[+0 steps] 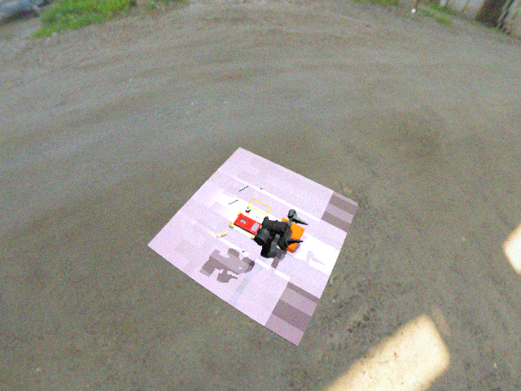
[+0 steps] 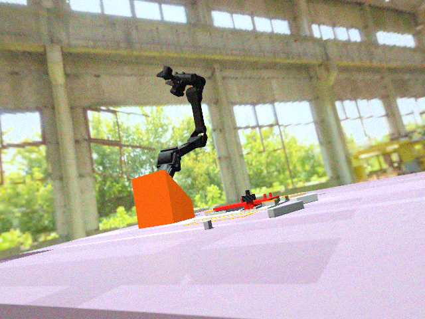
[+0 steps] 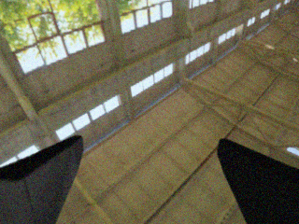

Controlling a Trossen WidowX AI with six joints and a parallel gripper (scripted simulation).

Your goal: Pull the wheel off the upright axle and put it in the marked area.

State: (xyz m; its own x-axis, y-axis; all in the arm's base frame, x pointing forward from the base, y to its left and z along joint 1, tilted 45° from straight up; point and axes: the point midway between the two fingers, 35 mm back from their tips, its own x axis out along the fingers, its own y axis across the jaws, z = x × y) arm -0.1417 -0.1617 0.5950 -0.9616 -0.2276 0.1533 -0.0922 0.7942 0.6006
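Now: the black wheel 480 mm ahead of my gripper tip, 370 mm to the right of it and 680 mm below it.
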